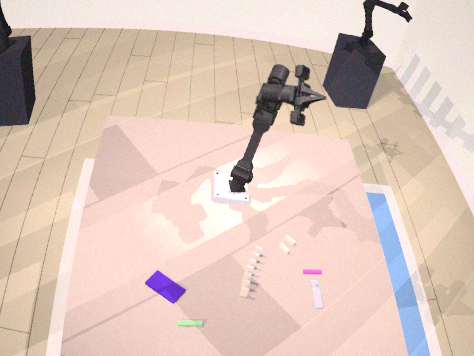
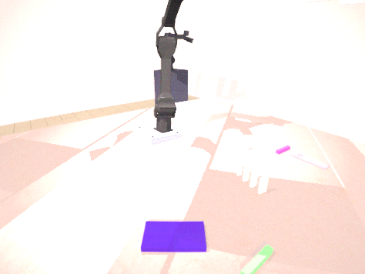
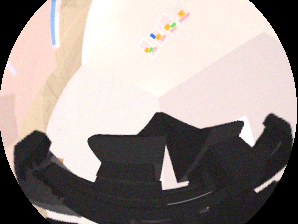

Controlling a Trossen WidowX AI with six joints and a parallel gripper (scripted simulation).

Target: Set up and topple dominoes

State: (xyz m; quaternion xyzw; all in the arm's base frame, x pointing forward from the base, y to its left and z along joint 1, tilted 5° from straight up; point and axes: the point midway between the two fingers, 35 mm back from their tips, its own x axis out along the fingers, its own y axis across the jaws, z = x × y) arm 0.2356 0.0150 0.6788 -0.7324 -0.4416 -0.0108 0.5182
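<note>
My gripper tip is 170 mm short of the magenta bar, 120 mm to the right of it and 700 mm above it. Also, from my gripper tip: grey bar (270 mm ahead, 110 mm to the left, 700 mm below); then purple flat card (180 mm ahead, 450 mm to the right, 700 mm below); then green bar (340 mm ahead, 390 mm to the right, 690 mm below).
</note>
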